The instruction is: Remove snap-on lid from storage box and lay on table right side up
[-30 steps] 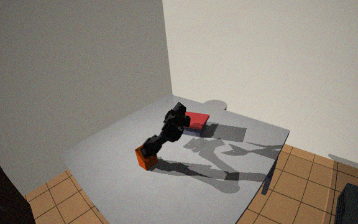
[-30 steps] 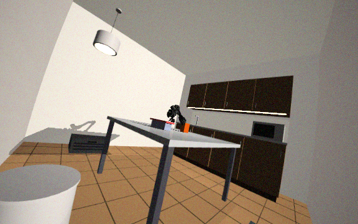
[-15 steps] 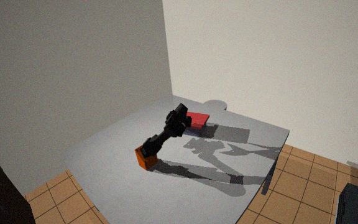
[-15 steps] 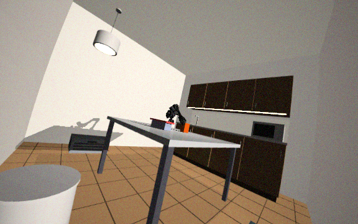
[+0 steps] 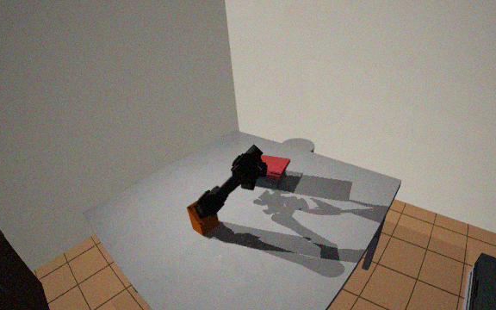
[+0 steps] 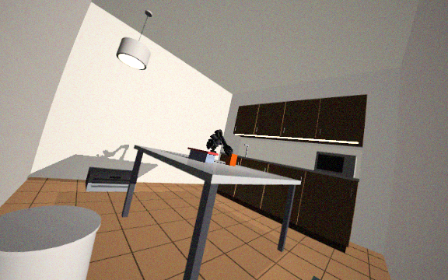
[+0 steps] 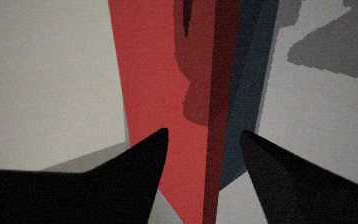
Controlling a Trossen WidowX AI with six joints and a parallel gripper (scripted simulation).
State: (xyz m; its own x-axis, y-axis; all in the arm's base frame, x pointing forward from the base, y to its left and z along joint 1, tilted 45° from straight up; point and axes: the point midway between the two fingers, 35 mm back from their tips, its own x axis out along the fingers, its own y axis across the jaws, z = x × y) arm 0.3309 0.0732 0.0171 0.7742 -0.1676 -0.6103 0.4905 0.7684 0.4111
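Right now the red lid is 8 cm ahead of my gripper tip and 4 cm to the left of it. Round my gripper tip: storage box 8 cm ahead, 5 cm below, 4 cm to the left.
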